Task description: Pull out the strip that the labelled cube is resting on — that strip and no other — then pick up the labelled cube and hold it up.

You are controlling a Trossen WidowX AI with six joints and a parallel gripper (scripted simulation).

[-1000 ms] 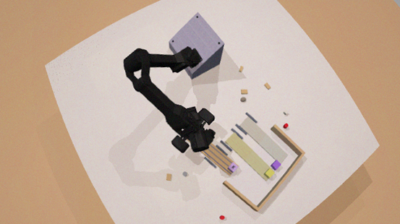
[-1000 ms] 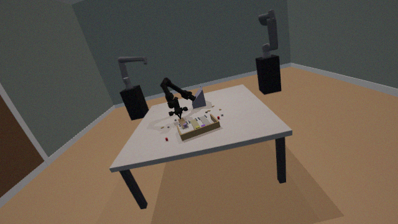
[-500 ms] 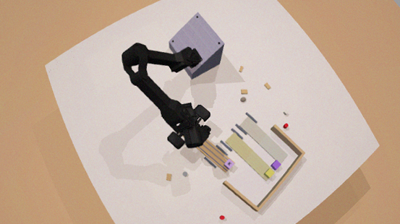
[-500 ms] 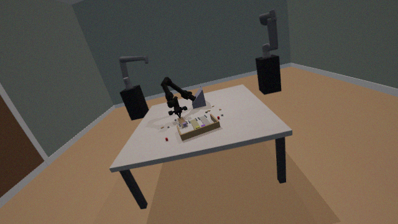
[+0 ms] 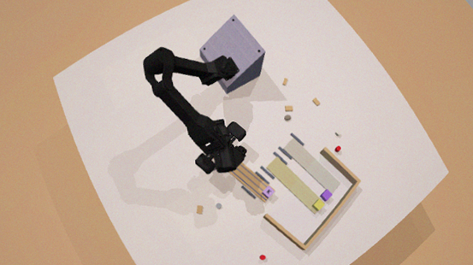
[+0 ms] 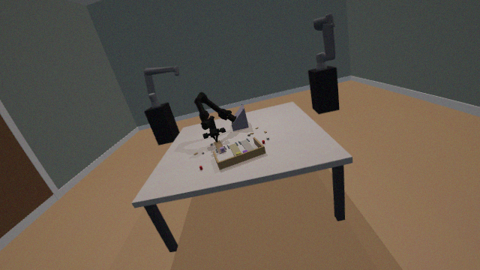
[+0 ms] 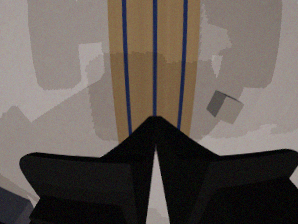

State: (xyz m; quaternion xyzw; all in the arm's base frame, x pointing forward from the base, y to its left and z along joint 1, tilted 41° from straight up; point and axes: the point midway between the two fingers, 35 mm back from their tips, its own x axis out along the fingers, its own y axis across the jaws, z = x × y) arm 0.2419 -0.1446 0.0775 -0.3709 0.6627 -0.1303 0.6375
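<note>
Right now my gripper tip is 15 cm short of the grey bit and 9 cm to the left of it.
</note>
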